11 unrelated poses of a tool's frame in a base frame.
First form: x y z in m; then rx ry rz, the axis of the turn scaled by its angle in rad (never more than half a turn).
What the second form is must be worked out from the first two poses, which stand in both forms.
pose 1, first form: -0.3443 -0.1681 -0.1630 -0.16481 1.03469 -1.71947
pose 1, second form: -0.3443 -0.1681 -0.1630 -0.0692 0.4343 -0.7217 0.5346
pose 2, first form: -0.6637 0.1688 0.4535 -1.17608 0.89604 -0.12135
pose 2, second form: -0.6637 0.1688 0.4535 -0.5356 0.4081 -0.0553 0.7373
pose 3, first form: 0.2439 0.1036 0.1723 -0.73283 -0.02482 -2.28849
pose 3, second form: 0.2439 0.1036 0.1723 -0.2844 -0.0096 -0.8881 0.3609
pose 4, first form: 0.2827 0.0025 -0.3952 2.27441 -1.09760 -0.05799
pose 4, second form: 0.2827 0.0025 -0.3952 0.8581 -0.4141 -0.0219 0.3029
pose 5, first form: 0.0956 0.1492 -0.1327 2.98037 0.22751 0.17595
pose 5, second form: 0.0956 0.1492 -0.1327 0.9927 0.0758 0.0586 0.0736
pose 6, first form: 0.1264 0.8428 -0.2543 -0.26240 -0.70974 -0.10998
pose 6, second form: 0.1264 0.8428 -0.2543 -0.1280 -0.3463 -0.0537 0.9278
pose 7, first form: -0.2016 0.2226 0.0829 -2.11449 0.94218 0.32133
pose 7, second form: -0.2016 0.2226 0.0829 -0.8325 0.3710 0.1265 0.3915
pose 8, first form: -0.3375 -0.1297 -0.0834 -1.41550 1.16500 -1.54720
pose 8, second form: -0.3375 -0.1297 -0.0834 -0.5498 0.4525 -0.6010 0.3629
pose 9, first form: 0.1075 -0.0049 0.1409 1.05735 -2.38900 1.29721
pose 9, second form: 0.1075 -0.0049 0.1409 0.3602 -0.8139 0.4419 0.1121
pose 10, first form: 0.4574 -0.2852 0.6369 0.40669 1.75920 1.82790
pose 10, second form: 0.4574 -0.2852 0.6369 0.1519 0.6569 0.6825 0.2822
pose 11, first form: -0.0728 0.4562 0.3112 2.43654 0.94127 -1.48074
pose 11, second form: -0.0728 0.4562 0.3112 0.8095 0.3127 -0.4920 0.0695
